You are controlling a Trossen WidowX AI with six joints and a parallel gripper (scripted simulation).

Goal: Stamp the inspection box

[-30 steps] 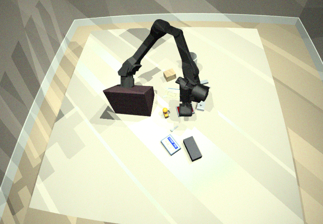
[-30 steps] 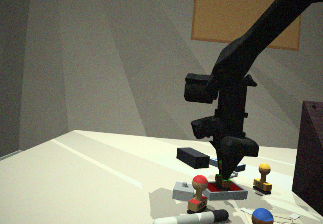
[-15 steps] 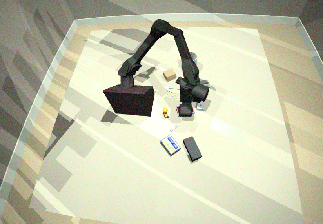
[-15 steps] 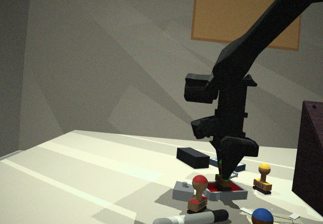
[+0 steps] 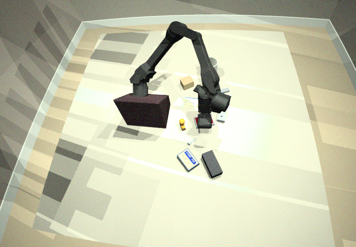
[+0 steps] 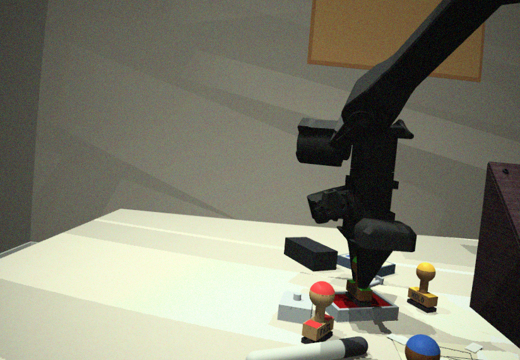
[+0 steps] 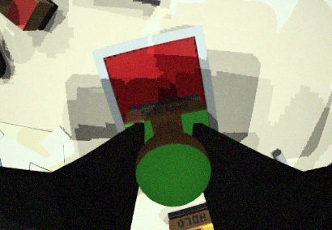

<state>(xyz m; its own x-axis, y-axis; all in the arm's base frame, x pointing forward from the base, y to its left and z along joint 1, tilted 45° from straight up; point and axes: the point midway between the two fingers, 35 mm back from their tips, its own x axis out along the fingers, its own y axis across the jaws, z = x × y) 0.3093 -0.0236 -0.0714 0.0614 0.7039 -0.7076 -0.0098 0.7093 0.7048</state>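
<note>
Now: gripper tip 30 mm above the red ink pad. Also, from my gripper tip: green-knobbed stamp (right at my gripper tip); then grey block (90 mm ahead, 30 mm to the left, 20 mm below); then yellow stamp (100 mm behind, 30 mm to the right, 20 mm below).
</note>
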